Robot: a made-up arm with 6 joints.
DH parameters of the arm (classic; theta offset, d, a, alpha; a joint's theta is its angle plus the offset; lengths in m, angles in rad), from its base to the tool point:
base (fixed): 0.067 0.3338 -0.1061 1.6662
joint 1: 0 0.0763 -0.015 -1.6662
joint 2: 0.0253 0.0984 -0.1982 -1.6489
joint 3: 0 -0.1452 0.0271 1.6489
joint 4: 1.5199 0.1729 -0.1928 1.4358
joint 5: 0 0.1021 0.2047 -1.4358
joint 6: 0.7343 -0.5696 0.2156 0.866
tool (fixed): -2.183 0.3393 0 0
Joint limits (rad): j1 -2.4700..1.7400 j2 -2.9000..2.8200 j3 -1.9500..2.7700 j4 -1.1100..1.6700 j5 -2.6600..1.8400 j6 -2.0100..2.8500
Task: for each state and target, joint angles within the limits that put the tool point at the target. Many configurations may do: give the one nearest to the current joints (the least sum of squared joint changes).
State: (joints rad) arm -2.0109 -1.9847 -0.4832 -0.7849 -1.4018 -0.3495
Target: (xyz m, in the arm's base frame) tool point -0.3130 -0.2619 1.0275
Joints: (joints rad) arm -1.5359 -1.4048 -0.5928 -0.6632 -1.4530 -0.3565
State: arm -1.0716 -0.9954 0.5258 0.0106 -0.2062 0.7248
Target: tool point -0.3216 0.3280 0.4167
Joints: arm -0.9437 -1.3537 0.7823 0.0840 -0.4198 0.7889
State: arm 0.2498 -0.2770 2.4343 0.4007 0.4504 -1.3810
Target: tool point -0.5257 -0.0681 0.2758
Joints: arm -0.2478 0.3379 2.2094 0.6647 0.7053 -1.7096
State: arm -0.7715 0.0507 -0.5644 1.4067 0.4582 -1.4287
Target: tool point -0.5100 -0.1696 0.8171
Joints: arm -0.6850 0.3154 -0.5881 1.6700 0.8632 -1.0475
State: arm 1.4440 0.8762 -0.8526 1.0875 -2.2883 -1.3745
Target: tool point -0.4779 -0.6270 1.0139
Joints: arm 1.0599 0.5969 -0.7966 0.2975 -2.1940 -1.1794
